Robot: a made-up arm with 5 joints. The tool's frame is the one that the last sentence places.
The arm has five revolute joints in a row. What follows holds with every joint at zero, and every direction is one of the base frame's.
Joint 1 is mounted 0.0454 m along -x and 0.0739 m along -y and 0.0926 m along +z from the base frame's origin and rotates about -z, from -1.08 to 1.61 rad.
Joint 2 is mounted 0.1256 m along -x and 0.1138 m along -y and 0.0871 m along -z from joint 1 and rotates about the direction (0.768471, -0.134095, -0.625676), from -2.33 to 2.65 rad.
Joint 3 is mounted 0.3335 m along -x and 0.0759 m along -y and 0.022 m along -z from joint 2 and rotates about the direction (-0.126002, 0.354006, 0.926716), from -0.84 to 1.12 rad.
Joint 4 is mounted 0.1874 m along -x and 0.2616 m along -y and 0.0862 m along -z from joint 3 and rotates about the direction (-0.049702, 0.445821, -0.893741), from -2.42 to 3.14 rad.
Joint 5 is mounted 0.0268 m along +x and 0.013 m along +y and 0.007 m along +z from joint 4 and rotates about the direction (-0.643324, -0.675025, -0.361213), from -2.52 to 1.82 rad.
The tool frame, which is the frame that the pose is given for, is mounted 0.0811 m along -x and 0.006 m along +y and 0.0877 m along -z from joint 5; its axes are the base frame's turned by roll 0.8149, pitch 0.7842 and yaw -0.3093 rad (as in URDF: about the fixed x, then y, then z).
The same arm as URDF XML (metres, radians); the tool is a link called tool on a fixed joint. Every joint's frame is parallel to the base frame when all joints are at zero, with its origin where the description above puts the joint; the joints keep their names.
<robot name="arm">
  <joint name="joint 1" type="revolute">
    <parent link="base"/>
    <child link="link1"/>
    <origin xyz="-0.0454 -0.0739 0.0926"/>
    <axis xyz="0 0 -1"/>
    <limit lower="-1.08" upper="1.61"/>
  </joint>
  <joint name="joint 2" type="revolute">
    <parent link="link1"/>
    <child link="link2"/>
    <origin xyz="-0.1256 -0.1138 -0.0871"/>
    <axis xyz="0.768471 -0.134095 -0.625676"/>
    <limit lower="-2.33" upper="2.65"/>
  </joint>
  <joint name="joint 3" type="revolute">
    <parent link="link2"/>
    <child link="link3"/>
    <origin xyz="-0.3335 -0.0759 -0.022"/>
    <axis xyz="-0.126002 0.354006 0.926716"/>
    <limit lower="-0.84" upper="1.12"/>
  </joint>
  <joint name="joint 4" type="revolute">
    <parent link="link3"/>
    <child link="link4"/>
    <origin xyz="-0.1874 -0.2616 -0.0862"/>
    <axis xyz="-0.049702 0.445821 -0.893741"/>
    <limit lower="-2.42" upper="3.14"/>
  </joint>
  <joint name="joint 5" type="revolute">
    <parent link="link4"/>
    <child link="link5"/>
    <origin xyz="0.0268 0.013 0.007"/>
    <axis xyz="-0.643324 -0.675025 -0.361213"/>
    <limit lower="-2.52" upper="1.82"/>
  </joint>
  <joint name="tool_joint" type="fixed">
    <parent link="link5"/>
    <child link="tool"/>
    <origin xyz="-0.0811 0.006 -0.0877" rpy="0.8149 0.7842 -0.3093"/>
  </joint>
  <link name="base"/>
  <link name="link1"/>
  <link name="link2"/>
  <link name="link3"/>
  <link name="link4"/>
  <link name="link5"/>
  <link name="tool"/>
</robot>

